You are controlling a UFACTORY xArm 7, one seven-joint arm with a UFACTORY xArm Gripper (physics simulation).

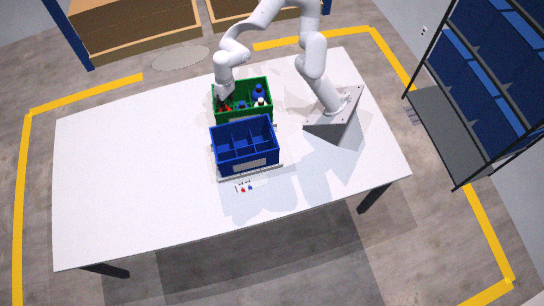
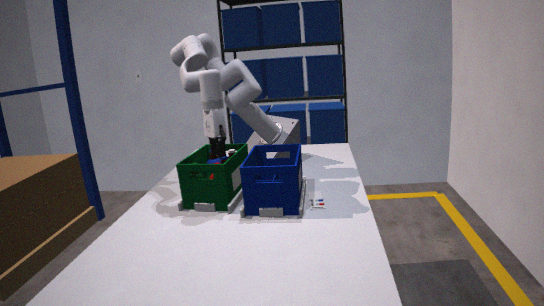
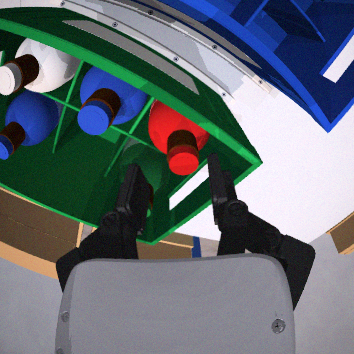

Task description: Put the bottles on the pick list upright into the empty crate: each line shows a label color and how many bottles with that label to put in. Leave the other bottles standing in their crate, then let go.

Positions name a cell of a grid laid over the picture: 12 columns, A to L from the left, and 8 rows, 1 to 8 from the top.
Scene:
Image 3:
gripper: F4
red bottle: G4
green bottle: F4

